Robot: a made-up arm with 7 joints.
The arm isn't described. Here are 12 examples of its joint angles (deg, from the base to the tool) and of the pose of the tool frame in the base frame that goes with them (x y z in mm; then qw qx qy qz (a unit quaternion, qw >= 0)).
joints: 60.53 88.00 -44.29 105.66 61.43 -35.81 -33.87
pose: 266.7 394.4 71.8 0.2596 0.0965 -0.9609 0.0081
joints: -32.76 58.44 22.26 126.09 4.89 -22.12 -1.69
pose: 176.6 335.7 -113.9 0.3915 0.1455 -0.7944 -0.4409
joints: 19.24 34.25 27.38 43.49 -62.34 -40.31 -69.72
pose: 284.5 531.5 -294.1 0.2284 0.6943 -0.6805 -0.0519
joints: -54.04 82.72 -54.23 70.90 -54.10 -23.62 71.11
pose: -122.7 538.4 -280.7 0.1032 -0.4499 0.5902 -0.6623
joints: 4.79 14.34 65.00 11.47 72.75 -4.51 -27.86
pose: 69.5 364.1 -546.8 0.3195 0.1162 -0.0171 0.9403
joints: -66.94 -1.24 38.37 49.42 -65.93 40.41 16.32
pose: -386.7 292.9 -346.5 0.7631 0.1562 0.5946 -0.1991
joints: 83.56 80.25 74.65 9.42 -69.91 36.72 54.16
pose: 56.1 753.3 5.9 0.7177 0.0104 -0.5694 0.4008
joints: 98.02 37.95 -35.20 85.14 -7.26 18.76 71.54
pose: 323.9 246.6 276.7 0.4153 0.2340 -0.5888 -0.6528
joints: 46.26 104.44 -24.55 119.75 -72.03 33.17 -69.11
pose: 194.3 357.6 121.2 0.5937 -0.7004 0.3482 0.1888
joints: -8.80 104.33 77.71 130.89 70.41 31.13 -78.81
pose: 80.1 237.9 221.7 0.1115 0.3694 -0.9055 0.1764
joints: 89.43 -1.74 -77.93 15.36 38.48 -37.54 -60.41
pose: 574.6 80.7 9.8 0.2853 0.2019 -0.9281 0.1287
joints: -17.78 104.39 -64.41 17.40 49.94 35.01 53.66
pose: 55.7 746.0 54.9 0.8622 0.3597 0.3326 0.1289
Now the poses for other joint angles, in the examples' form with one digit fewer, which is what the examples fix.
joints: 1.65 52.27 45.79 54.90 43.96 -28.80 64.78
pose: 165 642 -151 0.497 0.111 -0.838 -0.197
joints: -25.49 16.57 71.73 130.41 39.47 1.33 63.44
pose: 34 401 -84 0.514 0.062 -0.796 -0.313
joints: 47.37 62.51 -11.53 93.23 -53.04 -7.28 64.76
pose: 321 403 78 0.505 0.530 -0.194 -0.653
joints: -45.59 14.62 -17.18 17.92 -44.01 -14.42 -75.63
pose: -343 291 -452 0.739 0.403 -0.207 -0.498
